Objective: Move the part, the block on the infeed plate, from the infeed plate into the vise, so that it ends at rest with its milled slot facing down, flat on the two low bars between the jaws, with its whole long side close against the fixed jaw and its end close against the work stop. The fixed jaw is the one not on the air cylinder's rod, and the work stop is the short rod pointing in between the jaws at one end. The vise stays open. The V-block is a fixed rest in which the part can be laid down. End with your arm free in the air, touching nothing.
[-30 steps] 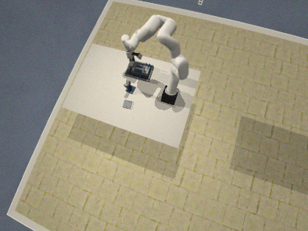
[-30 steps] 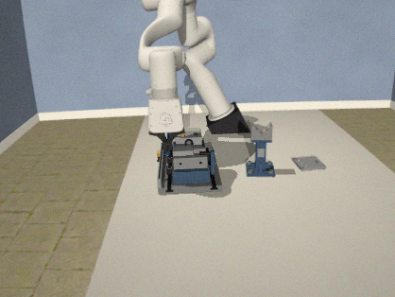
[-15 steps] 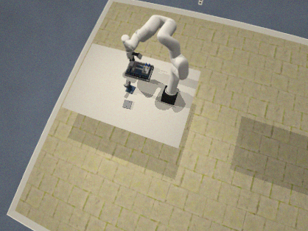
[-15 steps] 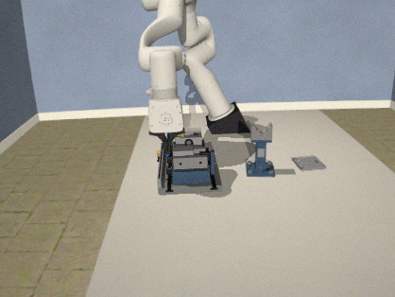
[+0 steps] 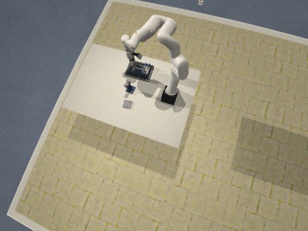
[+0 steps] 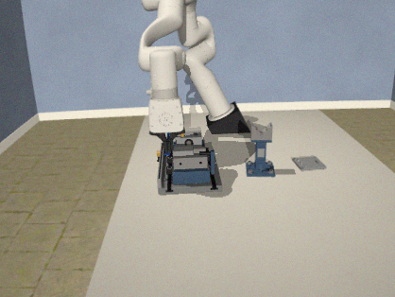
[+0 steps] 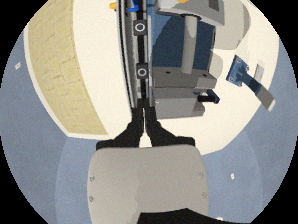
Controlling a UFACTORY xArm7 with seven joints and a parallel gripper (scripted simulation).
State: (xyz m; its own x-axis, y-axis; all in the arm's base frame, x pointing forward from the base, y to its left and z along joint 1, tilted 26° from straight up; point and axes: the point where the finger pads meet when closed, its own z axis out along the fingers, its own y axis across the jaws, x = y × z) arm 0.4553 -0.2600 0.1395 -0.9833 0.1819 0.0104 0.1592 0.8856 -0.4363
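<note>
The part is 4 cm to the left of my hand, 3 cm below it and 1 cm ahead of it. Also, from my hand: V-block post: 30 cm to the left, 6 cm below; then air cylinder: 15 cm behind, 9 cm to the left, 4 cm below; then infeed plate: 48 cm to the left, 12 cm below.
</note>
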